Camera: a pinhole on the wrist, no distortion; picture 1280 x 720 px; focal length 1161.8 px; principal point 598.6 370.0 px. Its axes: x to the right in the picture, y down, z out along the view. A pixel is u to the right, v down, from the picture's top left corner.
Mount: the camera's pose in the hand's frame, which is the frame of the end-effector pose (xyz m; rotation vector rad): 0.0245 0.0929 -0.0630 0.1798 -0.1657 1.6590
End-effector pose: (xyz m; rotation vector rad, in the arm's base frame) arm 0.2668 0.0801 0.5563 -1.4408 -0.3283 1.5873
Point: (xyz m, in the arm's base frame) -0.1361 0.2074 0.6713
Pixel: 718.3 501.6
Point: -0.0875 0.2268 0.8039
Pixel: 451.5 660.6
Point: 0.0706 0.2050 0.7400
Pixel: 222.6 651.8
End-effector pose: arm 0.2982 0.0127 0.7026 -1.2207 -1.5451 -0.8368
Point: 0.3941 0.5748 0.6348
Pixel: 1176.6 164.8
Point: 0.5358 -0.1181 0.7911
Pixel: behind the camera
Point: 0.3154 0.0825 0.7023
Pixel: 338.7 453.6
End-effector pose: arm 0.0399 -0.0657 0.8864 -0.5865 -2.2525 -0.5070
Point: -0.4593 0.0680 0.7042
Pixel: 231.0 57.7
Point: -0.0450 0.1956 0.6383
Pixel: 972.6 624.9
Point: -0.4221 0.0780 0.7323
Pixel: 257.8 27.1
